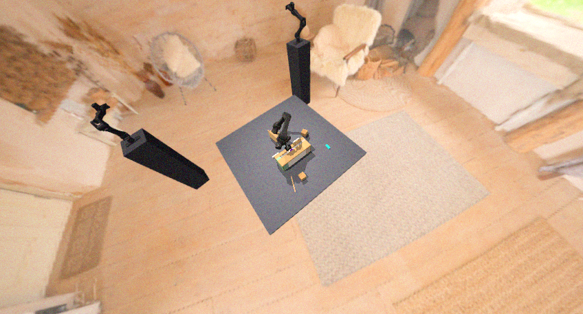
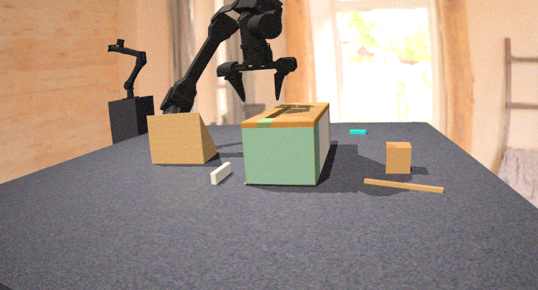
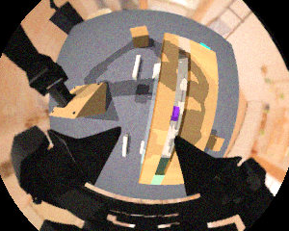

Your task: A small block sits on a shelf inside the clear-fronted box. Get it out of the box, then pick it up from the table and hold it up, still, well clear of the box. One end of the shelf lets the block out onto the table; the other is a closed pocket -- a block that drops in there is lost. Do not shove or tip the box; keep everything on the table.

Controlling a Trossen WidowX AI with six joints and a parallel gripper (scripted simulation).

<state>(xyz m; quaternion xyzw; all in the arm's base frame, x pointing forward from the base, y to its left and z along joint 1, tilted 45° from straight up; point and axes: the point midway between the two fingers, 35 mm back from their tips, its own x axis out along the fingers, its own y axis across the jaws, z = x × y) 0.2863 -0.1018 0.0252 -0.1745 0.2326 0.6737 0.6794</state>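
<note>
My gripper tip is now 5 cm short of the purple block, 3 cm to the right of it and 7 cm above it. Also, from my gripper tip: teal piece 27 cm ahead, 38 cm to the left, 15 cm below; thin wooden stick 31 cm ahead, 20 cm to the right, 15 cm below.
</note>
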